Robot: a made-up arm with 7 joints.
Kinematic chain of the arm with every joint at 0, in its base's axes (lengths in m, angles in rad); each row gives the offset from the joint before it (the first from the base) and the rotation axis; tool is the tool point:
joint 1: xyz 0 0 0.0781 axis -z
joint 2: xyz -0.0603 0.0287 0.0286 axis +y
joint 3: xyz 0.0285 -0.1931 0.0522 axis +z
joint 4: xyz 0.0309 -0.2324 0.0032 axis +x
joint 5: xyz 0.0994 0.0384 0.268 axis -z
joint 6: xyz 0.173 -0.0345 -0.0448 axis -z
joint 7: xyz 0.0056 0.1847 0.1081 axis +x
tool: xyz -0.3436 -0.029 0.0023
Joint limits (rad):
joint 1: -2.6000..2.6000
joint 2: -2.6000..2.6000
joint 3: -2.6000..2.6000
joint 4: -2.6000..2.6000
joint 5: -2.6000..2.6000
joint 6: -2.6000..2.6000
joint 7: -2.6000..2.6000
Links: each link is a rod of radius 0.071 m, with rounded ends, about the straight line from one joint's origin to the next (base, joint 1, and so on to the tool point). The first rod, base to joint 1, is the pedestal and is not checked.
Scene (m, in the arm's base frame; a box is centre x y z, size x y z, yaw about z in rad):
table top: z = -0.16
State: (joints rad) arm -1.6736 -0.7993 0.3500 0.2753 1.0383 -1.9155 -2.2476
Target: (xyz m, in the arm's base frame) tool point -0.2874 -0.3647 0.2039
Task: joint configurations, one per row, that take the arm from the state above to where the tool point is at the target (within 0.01 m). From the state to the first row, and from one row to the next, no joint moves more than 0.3 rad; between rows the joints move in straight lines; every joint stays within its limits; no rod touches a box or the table.
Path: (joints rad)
1: -1.4069 -0.8099 0.2322 0.1312 1.1977 -1.8064 -2.2523
2: -1.1403 -0.8206 0.1144 -0.0129 1.3570 -1.6973 -2.2571
3: -0.8736 -0.8312 -0.0034 -0.1570 1.5164 -1.5882 -2.2618
4: -0.6069 -0.8418 -0.1213 -0.3011 1.6757 -1.4791 -2.2666

